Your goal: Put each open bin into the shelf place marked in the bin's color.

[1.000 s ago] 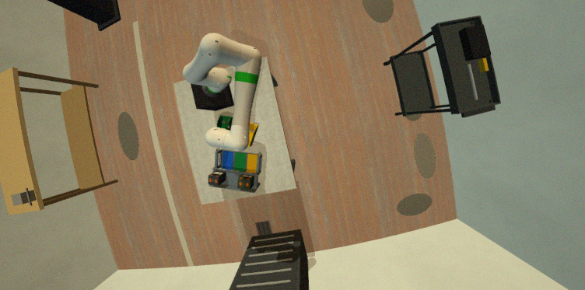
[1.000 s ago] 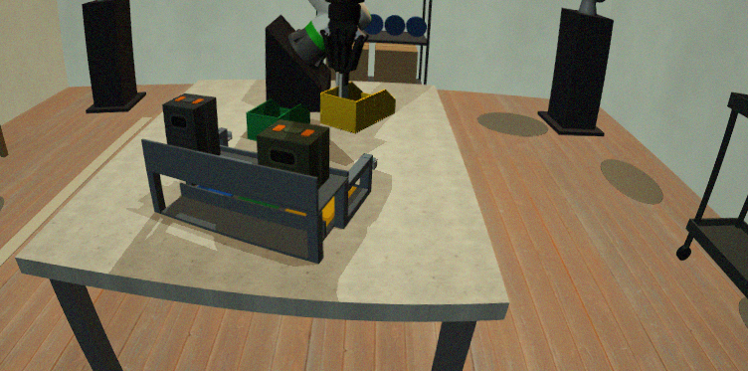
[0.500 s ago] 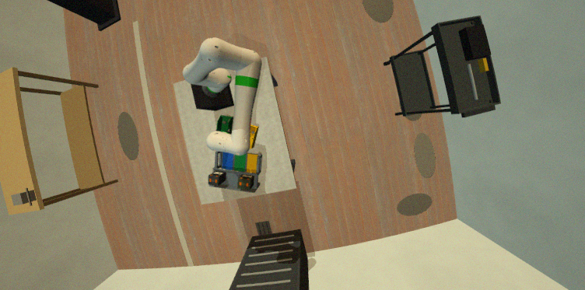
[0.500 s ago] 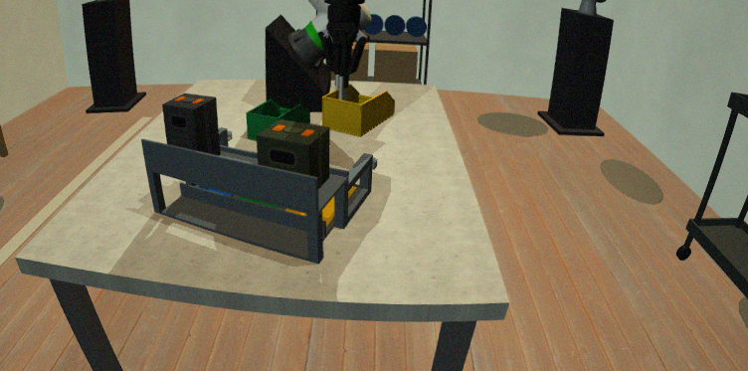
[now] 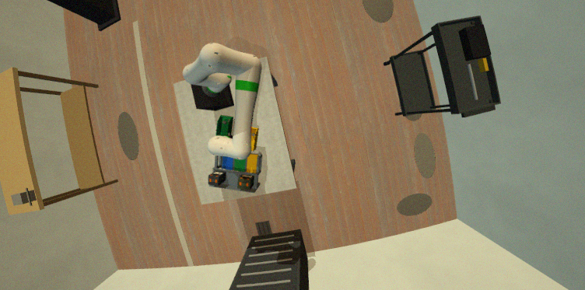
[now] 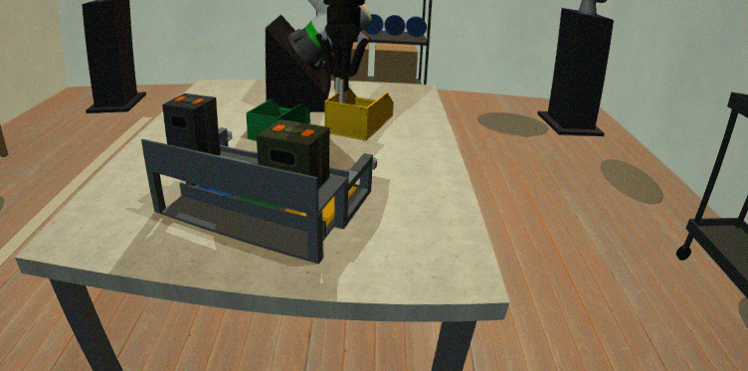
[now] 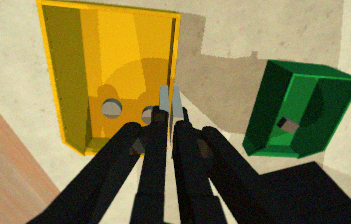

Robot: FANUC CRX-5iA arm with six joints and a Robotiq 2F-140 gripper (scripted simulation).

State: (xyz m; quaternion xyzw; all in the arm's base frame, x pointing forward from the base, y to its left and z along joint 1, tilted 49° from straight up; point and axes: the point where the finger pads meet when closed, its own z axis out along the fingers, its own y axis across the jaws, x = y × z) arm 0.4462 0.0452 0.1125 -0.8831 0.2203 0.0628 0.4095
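Right now the yellow bin is 2 cm ahead of my hand, 5 cm to the left of it and 4 cm below it. Round my hand: green bin 15 cm behind, 16 cm to the right, 12 cm below.
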